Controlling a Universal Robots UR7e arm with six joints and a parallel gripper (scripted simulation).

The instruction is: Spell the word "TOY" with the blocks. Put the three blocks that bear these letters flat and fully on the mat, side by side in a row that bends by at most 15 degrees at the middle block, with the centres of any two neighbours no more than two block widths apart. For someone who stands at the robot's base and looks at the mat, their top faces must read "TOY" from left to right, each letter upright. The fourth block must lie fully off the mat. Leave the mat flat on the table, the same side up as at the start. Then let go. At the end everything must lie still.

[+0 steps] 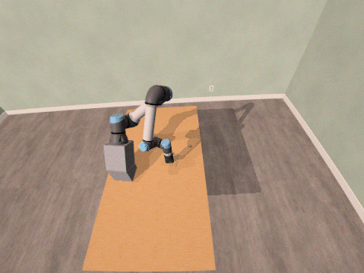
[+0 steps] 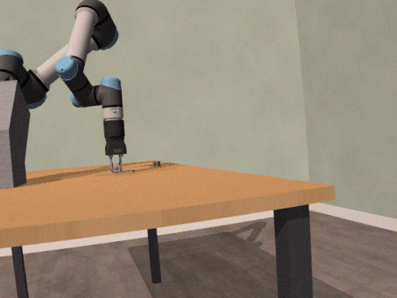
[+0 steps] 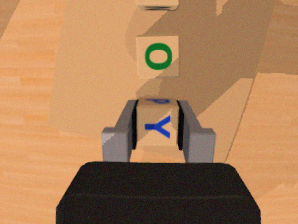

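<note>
The Y block is 1 cm below my hand. The rest, counted from my hand: O block (4 cm to the left, 1 cm below, 1 cm behind); T block (8 cm to the left, 2 cm behind, 1 cm below); tan mat (4 cm to the left, 2 cm below, 1 cm behind).
</note>
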